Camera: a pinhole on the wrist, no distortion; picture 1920 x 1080 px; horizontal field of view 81.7 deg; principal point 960.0 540.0 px. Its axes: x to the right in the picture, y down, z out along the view. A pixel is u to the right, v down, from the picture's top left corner.
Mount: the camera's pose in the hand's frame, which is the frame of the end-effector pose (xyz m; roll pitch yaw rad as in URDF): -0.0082 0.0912 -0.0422 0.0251 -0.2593 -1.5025
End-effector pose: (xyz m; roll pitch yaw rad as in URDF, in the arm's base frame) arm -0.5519 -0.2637 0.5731 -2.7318 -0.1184 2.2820
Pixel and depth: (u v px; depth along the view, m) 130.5 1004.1 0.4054
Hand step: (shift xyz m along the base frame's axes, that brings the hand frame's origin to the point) 0.1485 0.3603 -0.4341
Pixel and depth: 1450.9 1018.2 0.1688
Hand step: -0.0482 0.0643 -0.1485
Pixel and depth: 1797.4 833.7 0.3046
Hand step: -0.1960 -0.0296 -0.2577
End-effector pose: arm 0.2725 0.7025 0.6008 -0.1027 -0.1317 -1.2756
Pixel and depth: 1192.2 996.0 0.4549
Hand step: 0.1964 -0.0548 0.4289
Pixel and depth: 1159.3 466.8 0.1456
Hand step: 0.0976 0.0656 0.0902
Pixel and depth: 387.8 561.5 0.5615
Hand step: 0.5049 0.2463 0.3630
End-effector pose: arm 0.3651 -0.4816 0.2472 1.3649 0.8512 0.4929
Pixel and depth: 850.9 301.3 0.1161
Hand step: 0.0889 0.0040 0.1219
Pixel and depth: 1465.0 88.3 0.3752
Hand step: 0.1257 -0.3305 0.1795
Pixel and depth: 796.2 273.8 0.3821
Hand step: 0.2465 -0.1577 0.2838
